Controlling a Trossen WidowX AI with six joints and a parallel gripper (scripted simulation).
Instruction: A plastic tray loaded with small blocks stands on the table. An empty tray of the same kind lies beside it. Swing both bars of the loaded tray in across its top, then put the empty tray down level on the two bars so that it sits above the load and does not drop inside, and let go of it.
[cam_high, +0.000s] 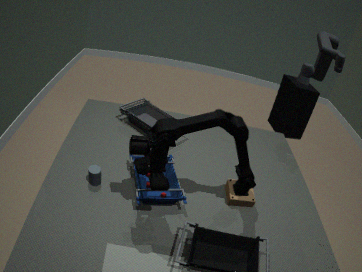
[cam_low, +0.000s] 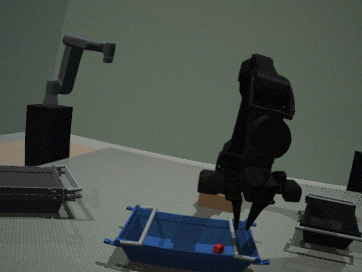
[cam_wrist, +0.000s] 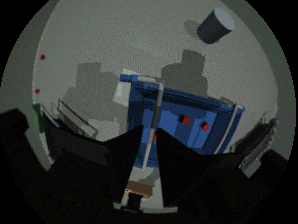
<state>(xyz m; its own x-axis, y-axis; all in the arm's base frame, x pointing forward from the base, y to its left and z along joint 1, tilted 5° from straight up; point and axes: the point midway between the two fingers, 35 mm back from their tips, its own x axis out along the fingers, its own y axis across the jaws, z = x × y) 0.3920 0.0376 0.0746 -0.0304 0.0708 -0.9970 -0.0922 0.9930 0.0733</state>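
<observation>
My gripper tip is now 290 mm to the right of the black tray, 240 mm past it and 50 mm above it. The rest, counted from my gripper tip: red block 80 mm below, 50 mm behind, 30 mm to the right.
</observation>
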